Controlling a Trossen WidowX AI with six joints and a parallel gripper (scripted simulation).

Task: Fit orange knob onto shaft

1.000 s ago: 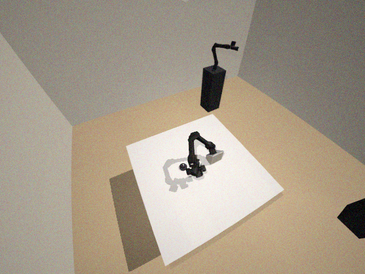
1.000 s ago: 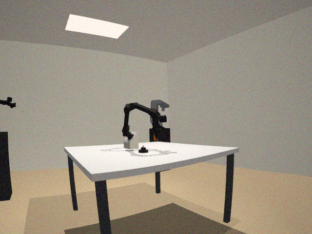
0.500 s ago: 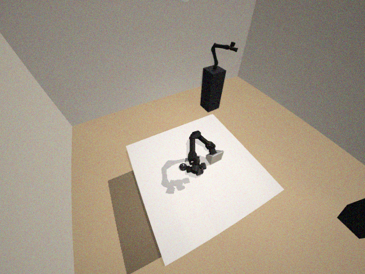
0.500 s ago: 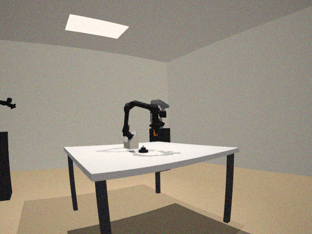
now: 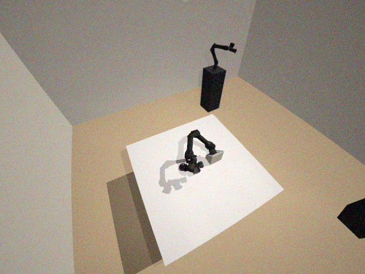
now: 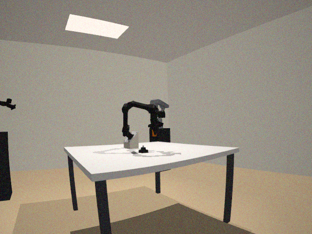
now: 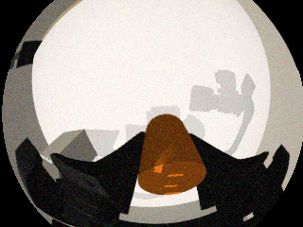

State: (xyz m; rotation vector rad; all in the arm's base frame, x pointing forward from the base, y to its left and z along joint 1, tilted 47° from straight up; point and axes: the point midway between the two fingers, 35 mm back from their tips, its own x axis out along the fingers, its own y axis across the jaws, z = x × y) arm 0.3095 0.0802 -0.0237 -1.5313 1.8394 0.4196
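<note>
The dark round pedestal is 15 cm to the right of my gripper tip, 11 cm below it and 3 cm ahead of it. The rest, counted from my gripper tip: orange knob 3 cm above.
</note>
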